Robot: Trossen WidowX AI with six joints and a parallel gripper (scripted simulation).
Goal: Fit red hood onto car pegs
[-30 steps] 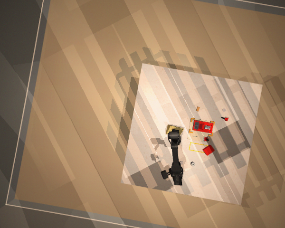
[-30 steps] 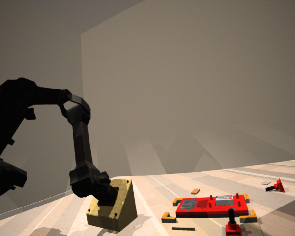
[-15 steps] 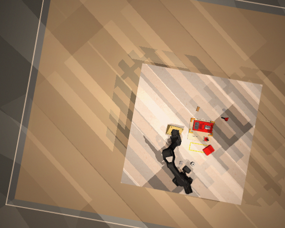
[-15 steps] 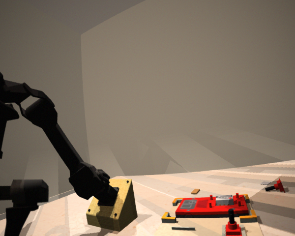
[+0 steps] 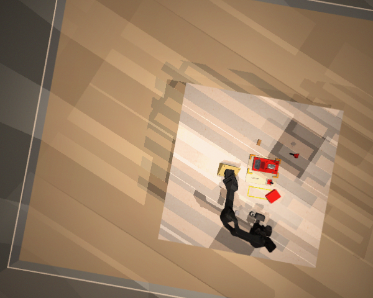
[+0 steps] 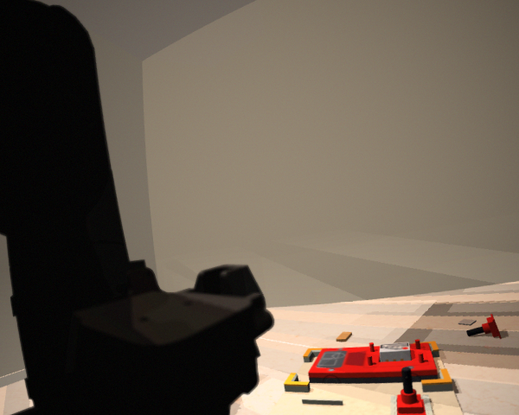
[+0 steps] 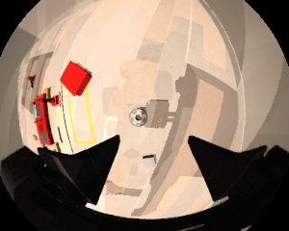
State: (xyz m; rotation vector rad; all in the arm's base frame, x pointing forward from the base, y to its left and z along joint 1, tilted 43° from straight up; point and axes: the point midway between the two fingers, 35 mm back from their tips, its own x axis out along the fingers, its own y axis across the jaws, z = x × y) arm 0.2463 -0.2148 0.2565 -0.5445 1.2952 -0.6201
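Now: the red hood 200 mm to the left of my gripper tip, 150 mm ahead of it and 80 mm below it. From my gripper tip the other things lie so: grey engine block (440 mm to the left, 90 mm ahead, 70 mm below).
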